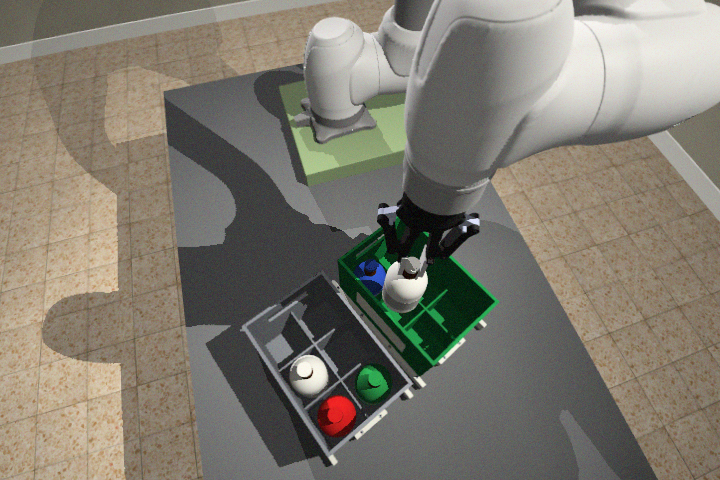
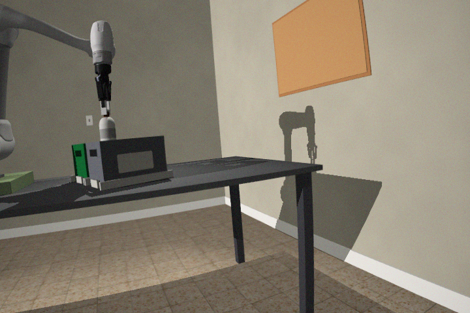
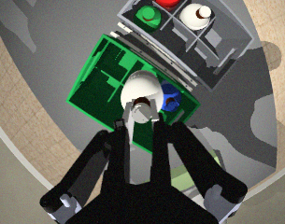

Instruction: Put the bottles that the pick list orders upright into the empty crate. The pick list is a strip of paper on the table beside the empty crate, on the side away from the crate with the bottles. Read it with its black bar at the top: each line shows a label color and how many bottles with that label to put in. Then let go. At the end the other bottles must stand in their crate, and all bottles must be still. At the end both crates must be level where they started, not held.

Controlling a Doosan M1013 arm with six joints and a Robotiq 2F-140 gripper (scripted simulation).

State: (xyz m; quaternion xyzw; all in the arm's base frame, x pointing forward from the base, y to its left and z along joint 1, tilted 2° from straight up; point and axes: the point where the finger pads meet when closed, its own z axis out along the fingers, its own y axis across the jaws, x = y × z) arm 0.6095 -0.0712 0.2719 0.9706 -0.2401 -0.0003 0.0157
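My hand is 25 cm above the green crate, 4 cm to the right of it and 1 cm past it. Round my hand: blue bottle (24 cm below, 8 cm behind, 3 cm to the right); green bottle (24 cm below, 13 cm ahead, 11 cm to the right); grey crate (25 cm below, 18 cm to the right, 6 cm ahead).
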